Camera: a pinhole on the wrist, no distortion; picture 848 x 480 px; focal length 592.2 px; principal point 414.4 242.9 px. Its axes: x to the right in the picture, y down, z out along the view. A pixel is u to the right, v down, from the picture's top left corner.
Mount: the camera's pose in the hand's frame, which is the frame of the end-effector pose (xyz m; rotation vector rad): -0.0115 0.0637 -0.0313 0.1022 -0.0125 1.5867
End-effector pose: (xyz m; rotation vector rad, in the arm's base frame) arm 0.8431 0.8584 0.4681 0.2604 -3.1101 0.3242
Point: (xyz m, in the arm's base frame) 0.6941 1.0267 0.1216
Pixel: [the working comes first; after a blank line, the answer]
In the camera's frame: 0.2162 -0.1083 0.3255

808 46
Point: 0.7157 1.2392 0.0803
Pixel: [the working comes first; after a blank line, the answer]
In the camera's frame: 0.4261 -0.0555 0.3042

outside the picture
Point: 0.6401 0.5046 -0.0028
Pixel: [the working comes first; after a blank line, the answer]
In the camera's frame: -0.2373 -0.2225 0.5944

178 21
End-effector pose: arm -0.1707 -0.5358 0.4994 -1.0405 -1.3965 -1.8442
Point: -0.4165 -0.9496 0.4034
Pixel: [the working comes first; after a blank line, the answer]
In the camera's frame: -0.2347 -0.0775 -0.4175

behind the camera
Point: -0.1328 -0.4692 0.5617
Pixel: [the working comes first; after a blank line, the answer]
In the camera's frame: -0.0119 -0.0384 0.1165

354 48
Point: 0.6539 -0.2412 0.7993
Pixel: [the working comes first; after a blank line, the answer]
In the camera's frame: 0.7265 0.1748 0.4862

outside the picture
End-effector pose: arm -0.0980 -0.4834 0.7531 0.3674 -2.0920 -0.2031
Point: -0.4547 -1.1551 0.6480
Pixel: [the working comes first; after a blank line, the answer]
In the camera's frame: -0.6366 -0.2938 0.4574

outside the picture
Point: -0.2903 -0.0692 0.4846
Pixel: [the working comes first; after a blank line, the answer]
In the camera's frame: 0.3101 0.2640 0.2978

outside the picture
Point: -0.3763 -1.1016 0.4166
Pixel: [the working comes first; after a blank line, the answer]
In the camera's frame: -0.6594 -0.0481 0.4986

outside the picture
